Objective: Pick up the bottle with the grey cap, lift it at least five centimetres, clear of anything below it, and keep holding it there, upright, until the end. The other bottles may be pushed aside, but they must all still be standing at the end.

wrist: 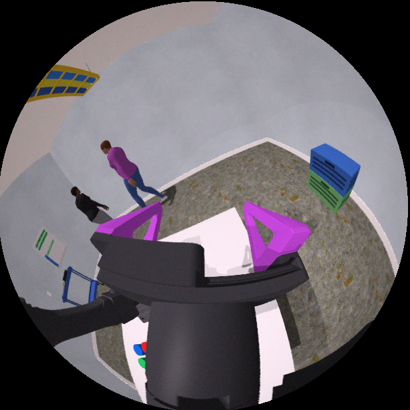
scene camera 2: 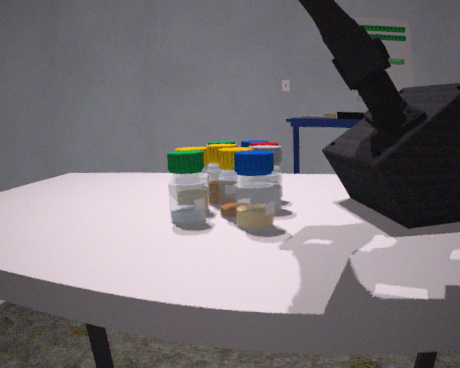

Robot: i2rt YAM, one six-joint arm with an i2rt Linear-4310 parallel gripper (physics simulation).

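Frame: origin at the arm's base, x down, y left, z ahead, level; millimetres.
Where they show: arm's base, origin of the base link: (scene camera 2: pixel 393 117).
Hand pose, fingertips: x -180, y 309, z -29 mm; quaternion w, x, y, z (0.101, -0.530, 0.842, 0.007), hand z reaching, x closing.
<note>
Each offset is from my fingertips to the top centre of the thing. "pt": to the spot under its first point. Level surfaces: height alone.
The bottle with the grey cap {pt dx +242, dy -288, dz +228 mm} (scene camera 2: pixel 277 153) stands at the right rear of the bottle group in the scene view. It is mostly hidden behind the front blue-capped bottle {dx +232, dy -198, dz +250 mm} (scene camera 2: pixel 254 163), and a red cap {dx +232, dy -376, dz +263 mm} (scene camera 2: pixel 264 144) shows just behind it. The grey cap does not show in the wrist view. My gripper (wrist: pixel 202 205) is open, with its two magenta fingers wide apart and nothing between them. It is away from the bottles and is out of the scene view.
Green-capped {dx +232, dy -211, dz +356 mm} (scene camera 2: pixel 185 162) and yellow-capped bottles {pt dx +239, dy -184, dz +274 mm} (scene camera 2: pixel 235 158) stand close around on the white table {dx +337 mm} (scene camera 2: pixel 150 270). Another blue cap (wrist: pixel 138 349) and a green cap (wrist: pixel 142 363) show low in the wrist view. The dark arm (scene camera 2: pixel 360 60) and its base (scene camera 2: pixel 410 160) are at the right.
</note>
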